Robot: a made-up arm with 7 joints.
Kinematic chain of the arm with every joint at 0, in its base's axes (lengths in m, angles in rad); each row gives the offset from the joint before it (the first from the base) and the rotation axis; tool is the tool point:
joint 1: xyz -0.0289 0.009 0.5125 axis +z
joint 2: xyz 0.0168 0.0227 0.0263 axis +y
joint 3: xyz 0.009 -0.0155 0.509 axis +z
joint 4: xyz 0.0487 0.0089 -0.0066 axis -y
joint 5: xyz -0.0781 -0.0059 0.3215 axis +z
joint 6: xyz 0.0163 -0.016 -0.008 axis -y
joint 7: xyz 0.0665 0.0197 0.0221 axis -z
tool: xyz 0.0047 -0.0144 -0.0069
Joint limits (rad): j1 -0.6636..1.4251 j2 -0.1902..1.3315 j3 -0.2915..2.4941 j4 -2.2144..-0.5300 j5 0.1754..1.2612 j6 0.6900..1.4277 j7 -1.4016..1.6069
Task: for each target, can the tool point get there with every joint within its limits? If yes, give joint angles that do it. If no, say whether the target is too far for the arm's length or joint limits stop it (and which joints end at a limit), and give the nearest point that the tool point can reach.
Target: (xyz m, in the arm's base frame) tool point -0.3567 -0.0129 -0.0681
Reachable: no: joint limits stop it (at a limit: joint 1, joint 2, joint 4, joint 5) | nearest point -0.1627 0.4120 0.2805 | short by 0.583 m
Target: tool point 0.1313 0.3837 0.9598
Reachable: yes | joints -0.0463 0.7141 1.9374 -1.9457 0.9663 0.8578 -0.3230
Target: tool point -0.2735 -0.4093 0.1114
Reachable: no: joint limits stop it (at a limit: joint 1, joint 2, joint 3, joint 4, joint 5) | nearest point 0.2212 -0.3119 0.2467 | short by 0.522 m
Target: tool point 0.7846 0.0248 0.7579
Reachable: yes | joints -0.3165 1.0133 0.8725 -1.0048 0.9304 1.2817 1.0133
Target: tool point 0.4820 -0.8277 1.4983
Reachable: no: too far | nearest point 0.4348 -0.4186 1.1904 | short by 0.514 m
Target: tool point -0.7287 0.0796 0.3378
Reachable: no: joint limits stop it (at a limit: joint 1, joint 2, joint 4, joint 5) | nearest point -0.3622 0.3950 0.5089 | short by 0.513 m
